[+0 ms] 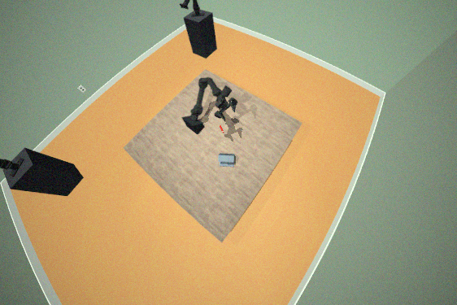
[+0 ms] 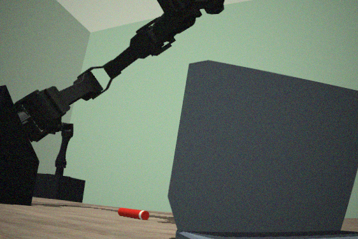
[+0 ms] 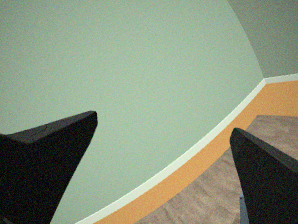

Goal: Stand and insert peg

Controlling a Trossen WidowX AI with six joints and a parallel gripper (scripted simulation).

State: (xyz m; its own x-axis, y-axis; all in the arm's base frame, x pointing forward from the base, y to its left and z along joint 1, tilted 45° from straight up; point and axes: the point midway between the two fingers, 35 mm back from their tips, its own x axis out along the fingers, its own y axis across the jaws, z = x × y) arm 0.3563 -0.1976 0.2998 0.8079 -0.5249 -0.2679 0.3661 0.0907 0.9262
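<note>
Now: gripper tip 140 mm past the red peg, 40 mm to the right of it and 440 mm above it. The rest, counted from my gripper tip: sloped grey panel (70 mm ahead, 170 mm to the right, 380 mm below).
</note>
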